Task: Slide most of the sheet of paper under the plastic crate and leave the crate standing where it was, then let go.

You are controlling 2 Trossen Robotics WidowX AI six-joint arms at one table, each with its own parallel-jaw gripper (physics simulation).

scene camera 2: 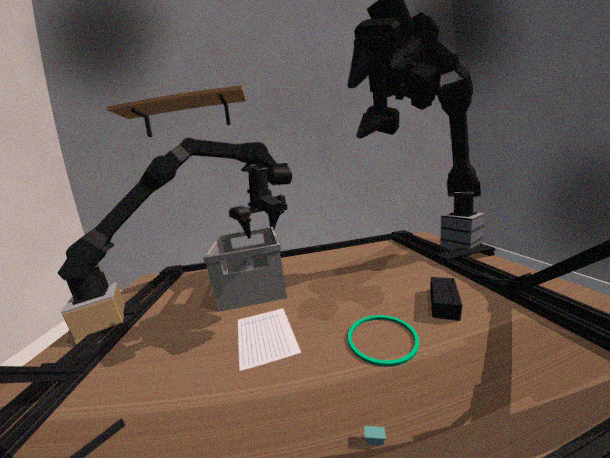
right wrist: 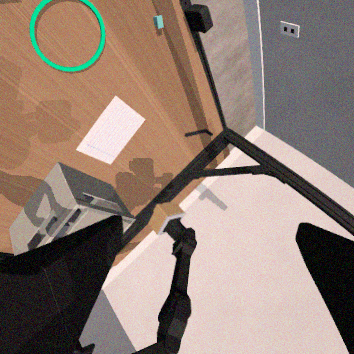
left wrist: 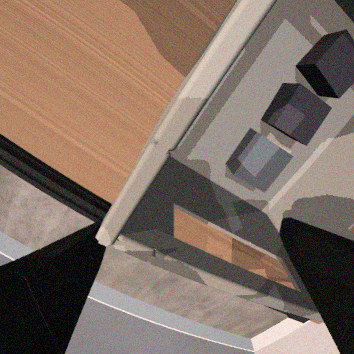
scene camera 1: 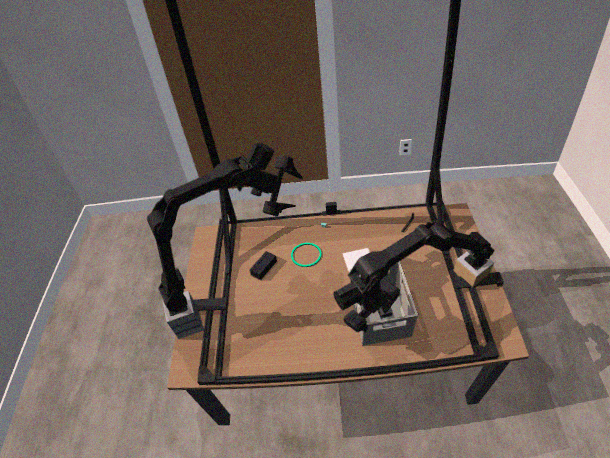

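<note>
The white lined sheet of paper (scene camera 1: 353,256) (scene camera 2: 267,340) (right wrist: 111,130) lies flat beside one end of the grey plastic crate (scene camera 1: 390,334) (scene camera 2: 250,285) (right wrist: 82,187), with a narrow strip of table between them. The crate stands upright; three dark blocks lie inside it in the left wrist view. My left gripper (scene camera 1: 375,320) (scene camera 2: 261,232) (left wrist: 194,228) is open and empty, pointing down at the crate's end away from the paper. Whether its fingers touch the rim is unclear. My right gripper (scene camera 1: 298,191) (scene camera 2: 354,111) (right wrist: 210,228) is open and empty, high above the table.
A green ring (scene camera 1: 292,255) (scene camera 2: 385,362) (right wrist: 68,69) lies to one side of the paper, and a black block (scene camera 1: 263,265) (scene camera 2: 445,298) beyond it. A small teal block (scene camera 1: 324,225) (scene camera 2: 374,434) (right wrist: 159,22) lies by the table edge. Black frame rails border the table.
</note>
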